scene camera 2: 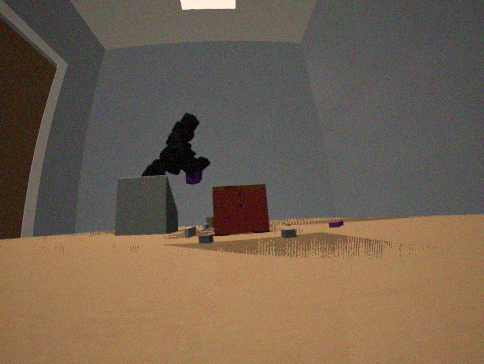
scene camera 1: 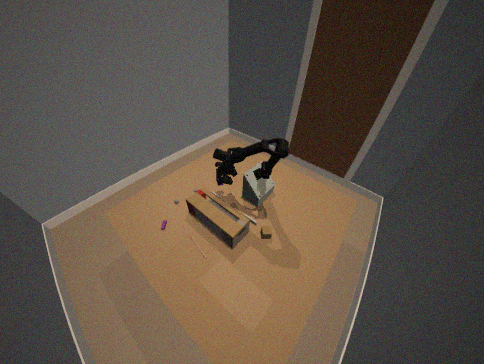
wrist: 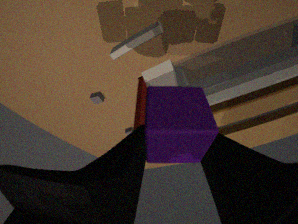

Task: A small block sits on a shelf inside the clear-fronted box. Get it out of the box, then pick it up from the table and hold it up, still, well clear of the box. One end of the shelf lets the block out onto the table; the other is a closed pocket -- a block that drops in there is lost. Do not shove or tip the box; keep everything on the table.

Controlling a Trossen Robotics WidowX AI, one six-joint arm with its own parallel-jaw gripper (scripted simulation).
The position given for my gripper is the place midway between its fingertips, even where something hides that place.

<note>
I see my gripper (scene camera 2: 196, 179), a purple block (wrist: 179, 125) and a long box (scene camera 2: 238, 208).
The long box shows as well in scene camera 1 (scene camera 1: 228, 224). My gripper shows as well in the wrist view (wrist: 171, 130).
</note>
